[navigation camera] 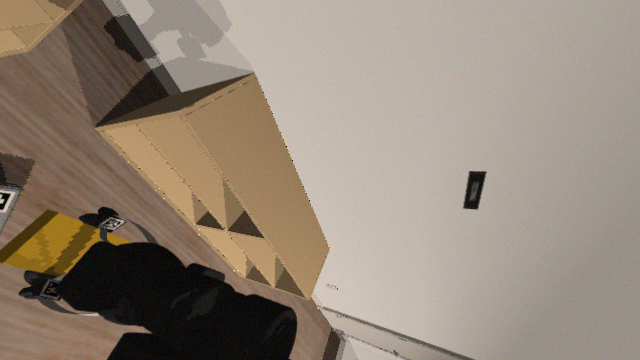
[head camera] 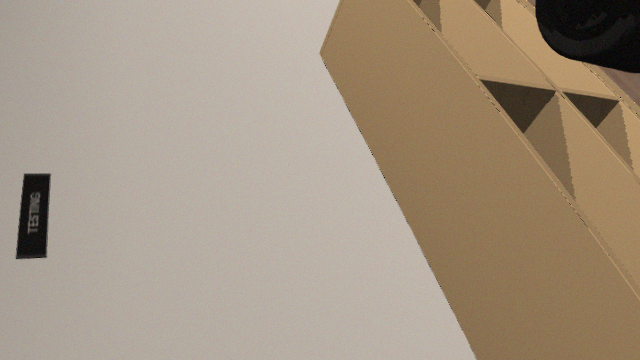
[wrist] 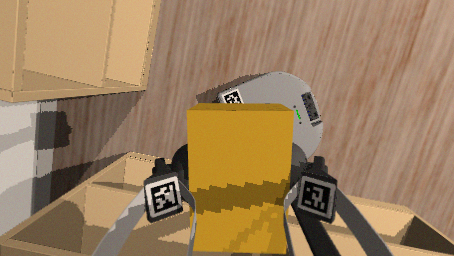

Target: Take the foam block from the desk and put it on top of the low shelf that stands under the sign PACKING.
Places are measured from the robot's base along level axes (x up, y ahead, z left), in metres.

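Pixels of known places: gripper, between the fingertips: (navigation camera: pixel 69 245).
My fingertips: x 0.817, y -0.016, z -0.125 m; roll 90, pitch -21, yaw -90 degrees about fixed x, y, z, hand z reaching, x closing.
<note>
Behind a point stands the place of what it marks.
My gripper (navigation camera: pixel 77 254) @(x 0.817, y -0.016, z -0.125 m) (wrist: pixel 238 162) @(x 0.817, y -0.016, z -0.125 m) is shut on the yellow foam block (navigation camera: pixel 56 244) @(x 0.858, y -0.007, z -0.103 m) (wrist: pixel 240 142). One finger presses each side of the block, and in the navigation view they hang in front of a wooden shelf, away from its top. That low shelf (head camera: pixel 425 175) @(x 0.610, y 0.192, z -0.890 m) (navigation camera: pixel 265 165) @(x 0.610, y 0.282, z -0.671 m) stands against the wall, with its bare top showing. In the head view the black sign (head camera: pixel 33 216) @(x 1.401, y 0.290, z -1.003 m) on the wall above it reads TESTING. A dark sign (navigation camera: pixel 474 190) @(x 1.401, y 0.289, z -1.006 m) in the navigation view is too small to read. The sign PACKING cannot be made out in any view. The desk does not show.
Another wooden shelf (navigation camera: pixel 30 17) @(x 0.344, y 0.460, z -0.041 m) (wrist: pixel 60 50) stands beyond a gap. My grey round base (wrist: pixel 309 137) is on the wooden floor (wrist: pixel 380 100) behind the block in the wrist view. Shelf compartments show along the bottom of that view. A dark part of my arm (head camera: pixel 590 30) @(x 1.158, y -0.012, z -0.145 m) is at upper right in the head view.
</note>
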